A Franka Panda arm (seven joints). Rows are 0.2 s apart.
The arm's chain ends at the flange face. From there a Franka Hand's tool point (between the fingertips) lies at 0.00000 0.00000 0.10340 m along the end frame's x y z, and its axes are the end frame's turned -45 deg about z.
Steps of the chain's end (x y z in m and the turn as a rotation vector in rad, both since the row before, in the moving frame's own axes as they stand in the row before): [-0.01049 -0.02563 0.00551 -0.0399 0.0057 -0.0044]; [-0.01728 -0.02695 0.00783 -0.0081 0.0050 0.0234]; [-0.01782 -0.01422 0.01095 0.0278 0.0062 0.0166]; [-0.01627 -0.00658 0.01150 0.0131 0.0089 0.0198]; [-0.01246 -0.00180 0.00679 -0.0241 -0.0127 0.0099]
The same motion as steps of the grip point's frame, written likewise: [0.00821 -0.02220 0.00543 -0.0322 -0.0242 -0.0044]; [0.00660 -0.03032 0.00783 -0.0093 -0.0022 0.0234]; [-0.00005 -0.02421 0.01091 0.0153 0.0240 0.0166]; [-0.00524 -0.01645 0.01149 0.0030 0.0156 0.0198]; [-0.01023 -0.00926 0.00675 -0.0081 -0.0260 0.0099]
